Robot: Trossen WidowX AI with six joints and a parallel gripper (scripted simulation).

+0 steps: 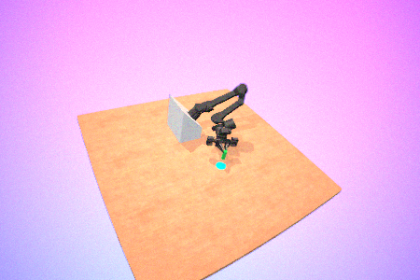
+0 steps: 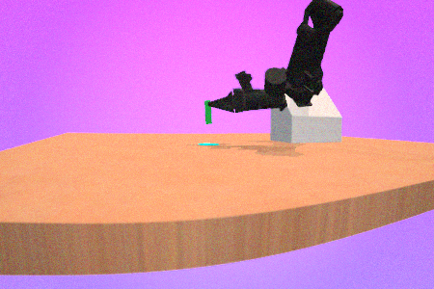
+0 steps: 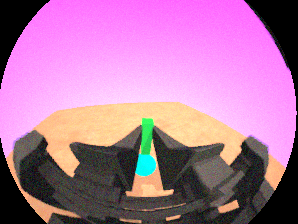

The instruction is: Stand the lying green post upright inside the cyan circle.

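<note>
My gripper tip is now 11 cm above the cyan circle. Also, from my gripper tip: green post 2 cm below.
</note>
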